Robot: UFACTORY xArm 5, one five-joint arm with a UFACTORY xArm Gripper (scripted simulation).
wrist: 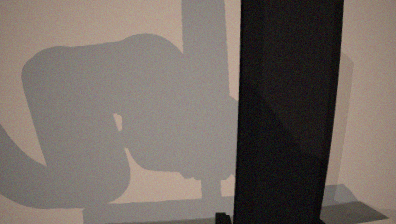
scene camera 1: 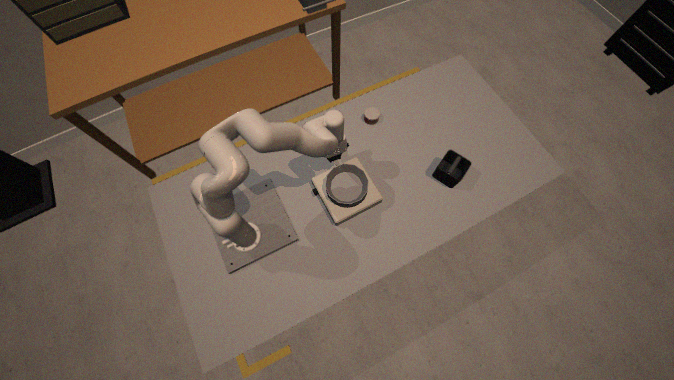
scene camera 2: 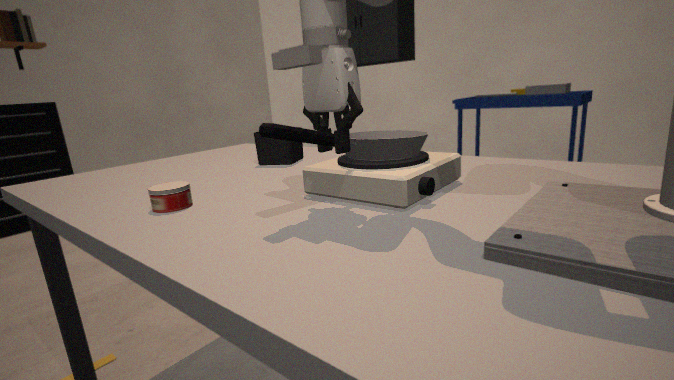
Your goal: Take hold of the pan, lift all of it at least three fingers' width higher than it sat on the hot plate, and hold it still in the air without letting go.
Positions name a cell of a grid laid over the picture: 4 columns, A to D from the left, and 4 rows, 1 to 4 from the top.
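My gripper (scene camera 2: B2) is there for me to see. So is a pan (scene camera 2: C2), which I can find in the wrist view (wrist: C2) and in scene camera 1 (scene camera 1: C2) as well. I also see a hot plate (scene camera 2: C2), and it appears again in scene camera 1 (scene camera 1: C3). There is a black box (scene camera 2: B2) too, though in the wrist view it is out of frame.
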